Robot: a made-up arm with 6 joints. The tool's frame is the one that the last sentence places.
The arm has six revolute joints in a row. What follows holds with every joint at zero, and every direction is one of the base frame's.
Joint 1 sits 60 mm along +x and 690 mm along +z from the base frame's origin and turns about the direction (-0.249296, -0.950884, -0.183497), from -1.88 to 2.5 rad.
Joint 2 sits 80 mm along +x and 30 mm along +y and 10 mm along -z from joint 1 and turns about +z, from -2.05 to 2.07 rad.
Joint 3 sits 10 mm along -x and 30 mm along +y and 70 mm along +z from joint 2 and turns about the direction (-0.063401, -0.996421, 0.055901), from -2.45 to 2.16 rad.
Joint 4 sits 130 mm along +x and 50 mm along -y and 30 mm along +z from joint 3 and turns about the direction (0.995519, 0.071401, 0.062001), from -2.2 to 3.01 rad.
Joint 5 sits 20 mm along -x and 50 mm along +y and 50 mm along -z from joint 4 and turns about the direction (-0.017, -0.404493, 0.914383), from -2.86 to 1.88 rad.
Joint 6 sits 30 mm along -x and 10 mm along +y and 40 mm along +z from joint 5 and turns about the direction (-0.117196, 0.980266, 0.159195), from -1.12 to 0.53 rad.
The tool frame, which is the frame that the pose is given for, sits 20 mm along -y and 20 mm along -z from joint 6; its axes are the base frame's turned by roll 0.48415, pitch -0.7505 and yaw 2.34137 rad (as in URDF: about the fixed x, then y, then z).
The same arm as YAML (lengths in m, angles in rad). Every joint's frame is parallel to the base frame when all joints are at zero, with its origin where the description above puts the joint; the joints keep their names.
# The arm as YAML. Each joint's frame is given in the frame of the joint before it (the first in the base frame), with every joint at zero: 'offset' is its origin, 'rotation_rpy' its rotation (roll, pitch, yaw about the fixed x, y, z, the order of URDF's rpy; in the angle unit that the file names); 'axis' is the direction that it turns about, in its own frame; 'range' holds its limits. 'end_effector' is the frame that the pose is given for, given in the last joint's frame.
length_unit: m
angle_unit: rad
chain:
  - id: joint 1
    offset: [0.06, 0.0, 0.69]
    rotation_rpy: [0.0, 0.0, 0.0]
    axis: [-0.249296, -0.950884, -0.183497]
    range: [-1.88, 2.5]
  - id: joint 2
    offset: [0.08, 0.03, -0.01]
    rotation_rpy: [0.0, 0.0, 0.0]
    axis: [0.0, 0.0, 1.0]
    range: [-2.05, 2.07]
  - id: joint 3
    offset: [-0.01, 0.03, 0.07]
    rotation_rpy: [0.0, 0.0, 0.0]
    axis: [-0.063401, -0.996421, 0.055901]
    range: [-2.45, 2.16]
  - id: joint 4
    offset: [0.13, -0.05, 0.03]
    rotation_rpy: [0.0, 0.0, 0.0]
    axis: [0.995519, 0.071401, 0.062001]
    range: [-2.2, 3.01]
  - id: joint 5
    offset: [-0.02, 0.05, -0.05]
    rotation_rpy: [0.0, 0.0, 0.0]
    axis: [-0.017, -0.404493, 0.914383]
    range: [-2.86, 1.88]
  - id: joint 6
    offset: [-0.03, 0.01, 0.04]
    rotation_rpy: [0.0, 0.0, 0.0]
    axis: [-0.117196, 0.980266, 0.159195]
    range: [-1.12, 0.53]
end_effector:
  offset: [0.0, -0.02, -0.02]
  rotation_rpy: [0.4842, -0.7505, 2.3414]

